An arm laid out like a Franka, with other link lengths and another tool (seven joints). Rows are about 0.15 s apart.
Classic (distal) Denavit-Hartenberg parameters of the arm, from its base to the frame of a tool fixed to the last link. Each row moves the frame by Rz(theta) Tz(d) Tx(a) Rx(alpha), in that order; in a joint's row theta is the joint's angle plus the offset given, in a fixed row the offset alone. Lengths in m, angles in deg.
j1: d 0.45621  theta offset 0  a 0  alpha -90
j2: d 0  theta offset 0  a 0  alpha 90
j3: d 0.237  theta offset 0  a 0.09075  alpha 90
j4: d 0  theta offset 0  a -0.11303  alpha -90
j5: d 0.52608  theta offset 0  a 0  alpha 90
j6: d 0  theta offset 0  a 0.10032  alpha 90
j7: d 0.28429  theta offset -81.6  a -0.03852  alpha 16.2
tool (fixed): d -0.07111  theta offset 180  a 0  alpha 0
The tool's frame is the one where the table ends.
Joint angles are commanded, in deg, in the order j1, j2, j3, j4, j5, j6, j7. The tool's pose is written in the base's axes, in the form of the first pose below.
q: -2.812, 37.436, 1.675, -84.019, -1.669, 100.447, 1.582
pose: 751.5 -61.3 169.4 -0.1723 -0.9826 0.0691 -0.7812 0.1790 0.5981
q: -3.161, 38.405, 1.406, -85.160, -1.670, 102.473, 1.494
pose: 745.9 -68.9 147.1 -0.1798 -0.9812 0.0707 -0.7788 0.1859 0.5991
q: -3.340, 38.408, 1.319, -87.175, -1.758, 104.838, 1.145
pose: 740.1 -71.9 129.7 -0.1771 -0.9818 0.0692 -0.7830 0.1832 0.5945
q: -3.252, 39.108, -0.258, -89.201, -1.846, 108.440, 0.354
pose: 733.3 -91.8 104.8 -0.1827 -0.9799 0.0795 -0.7904 0.1945 0.5809
